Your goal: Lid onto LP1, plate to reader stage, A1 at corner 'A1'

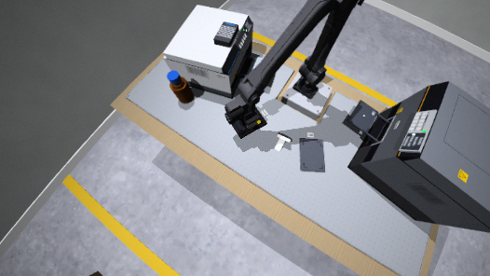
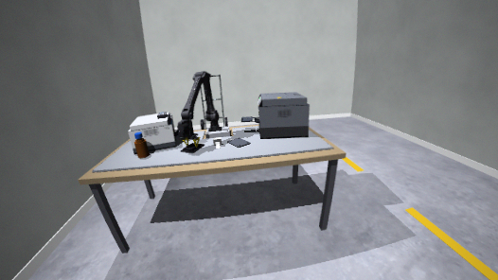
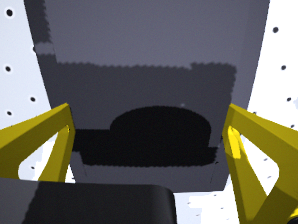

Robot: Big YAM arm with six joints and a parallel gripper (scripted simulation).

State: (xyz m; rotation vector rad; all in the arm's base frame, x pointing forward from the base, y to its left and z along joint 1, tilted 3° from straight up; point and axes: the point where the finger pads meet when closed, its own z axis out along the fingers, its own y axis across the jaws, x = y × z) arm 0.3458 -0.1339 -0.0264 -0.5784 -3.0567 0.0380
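The glossy lid is right at my hand. Round my hand: white well plate: 27 cm behind, 11 cm to the right, 7 cm above; black bench pad: 2 cm below; brown capped bottle: 37 cm to the right, 9 cm ahead, 9 cm above.
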